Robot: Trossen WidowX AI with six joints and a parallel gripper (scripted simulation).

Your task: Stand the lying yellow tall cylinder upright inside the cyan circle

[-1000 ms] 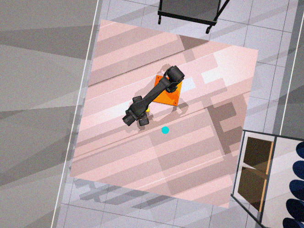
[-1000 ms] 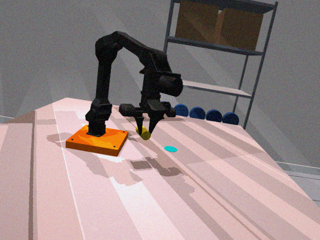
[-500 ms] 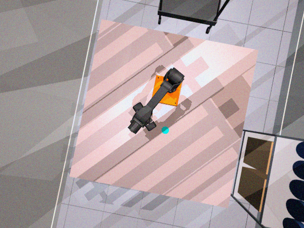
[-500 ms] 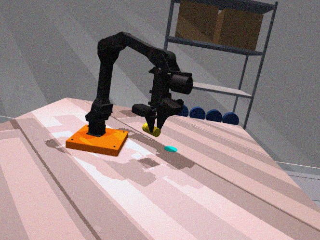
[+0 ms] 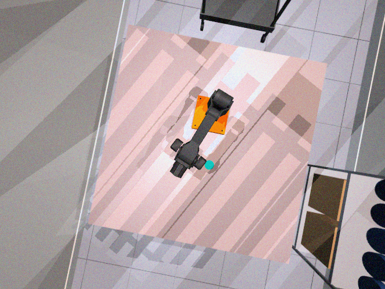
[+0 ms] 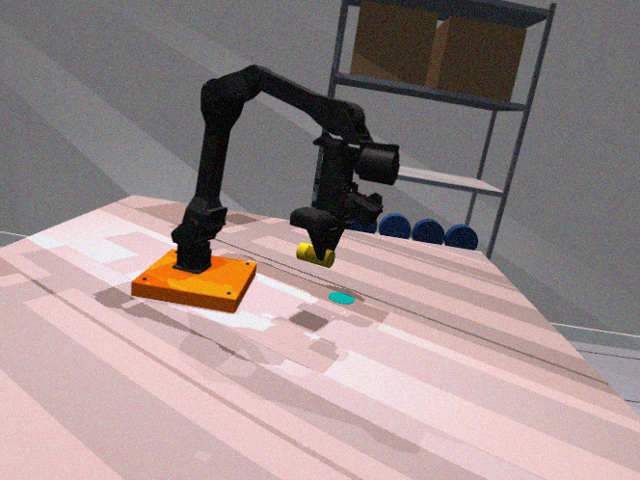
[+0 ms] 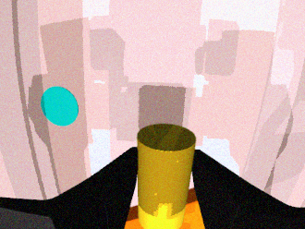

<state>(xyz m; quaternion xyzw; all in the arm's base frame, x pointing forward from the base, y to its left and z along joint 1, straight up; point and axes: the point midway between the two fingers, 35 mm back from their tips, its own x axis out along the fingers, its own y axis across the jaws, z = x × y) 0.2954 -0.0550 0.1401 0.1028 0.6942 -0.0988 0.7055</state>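
Now: the yellow cylinder 20 mm behind my gripper tip and 10 mm to the left of it. The rest, counted from my gripper tip: cyan circle (150 mm to the left, 140 mm below, 30 mm ahead).
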